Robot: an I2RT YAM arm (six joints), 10 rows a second.
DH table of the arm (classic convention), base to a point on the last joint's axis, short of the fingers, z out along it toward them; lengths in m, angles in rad. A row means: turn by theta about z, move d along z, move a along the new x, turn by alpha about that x. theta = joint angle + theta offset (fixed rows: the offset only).
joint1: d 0.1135  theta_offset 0  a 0.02  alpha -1.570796
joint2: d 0  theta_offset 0  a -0.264  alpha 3.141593
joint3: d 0  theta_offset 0.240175  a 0.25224  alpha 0
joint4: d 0  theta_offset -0.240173  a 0.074  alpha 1.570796
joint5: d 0  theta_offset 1.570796  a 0  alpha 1.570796
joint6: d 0.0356  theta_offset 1.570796  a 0  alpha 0
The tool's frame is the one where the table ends.
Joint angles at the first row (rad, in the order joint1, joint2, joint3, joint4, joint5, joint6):
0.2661, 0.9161, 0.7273, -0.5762, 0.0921, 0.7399
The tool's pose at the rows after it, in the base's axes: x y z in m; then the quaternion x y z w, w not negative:
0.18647 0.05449 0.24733 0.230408 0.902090 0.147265 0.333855
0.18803 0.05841 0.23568 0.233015 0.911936 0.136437 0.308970
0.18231 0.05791 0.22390 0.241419 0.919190 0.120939 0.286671
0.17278 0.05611 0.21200 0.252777 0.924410 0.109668 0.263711
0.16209 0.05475 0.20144 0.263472 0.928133 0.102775 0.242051
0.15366 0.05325 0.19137 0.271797 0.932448 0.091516 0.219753
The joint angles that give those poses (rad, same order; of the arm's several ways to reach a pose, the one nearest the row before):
0.3012, 0.9573, 0.7117, -0.5827, 0.0921, 0.7654
0.3187, 0.9936, 0.6971, -0.5911, 0.0971, 0.7845
0.3279, 0.9939, 0.6659, -0.6182, 0.1093, 0.8062
0.3363, 0.9756, 0.6243, -0.6502, 0.1139, 0.8368
0.3492, 0.9497, 0.5827, -0.6826, 0.1131, 0.8722
0.3584, 0.9375, 0.5488, -0.7139, 0.1135, 0.8986

